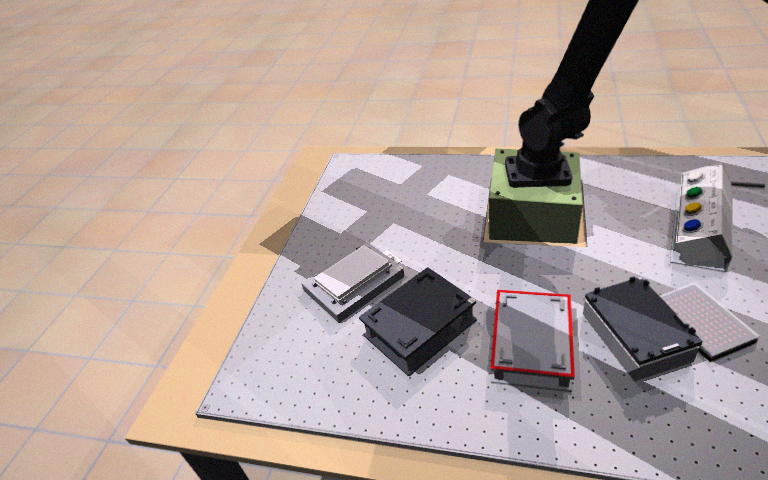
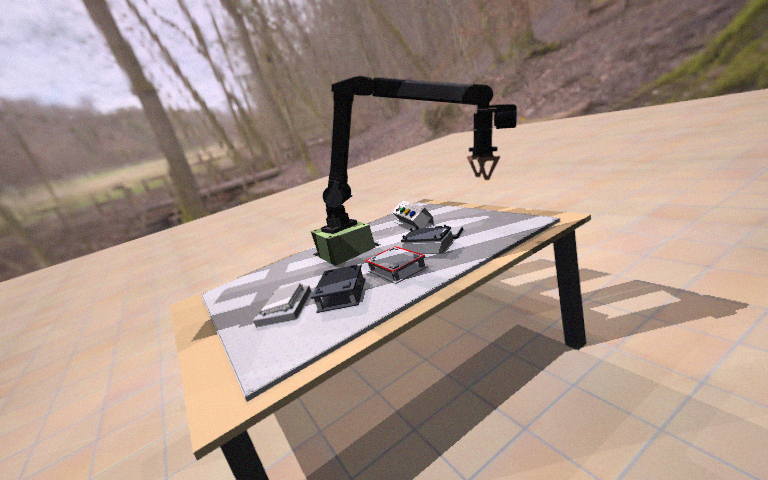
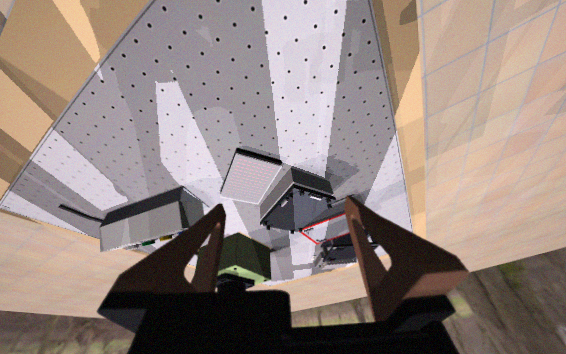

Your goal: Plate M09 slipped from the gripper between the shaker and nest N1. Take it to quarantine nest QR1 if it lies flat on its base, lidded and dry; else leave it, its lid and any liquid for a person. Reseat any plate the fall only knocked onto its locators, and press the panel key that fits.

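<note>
A plate with a grid of pink wells lies against the black-topped device with short posts; whether it is flat or tilted, lidded or dry is not clear. A pale plate sits on a low grey base at the left; its seating is too small to judge. A red-edged nest and a black nest hold no visible plate. My gripper is open and empty, high above the right side.
The key panel has white, green, yellow and blue keys; its lettering is unreadable. A thin dark bar lies beside it. The green arm base stands behind the nests.
</note>
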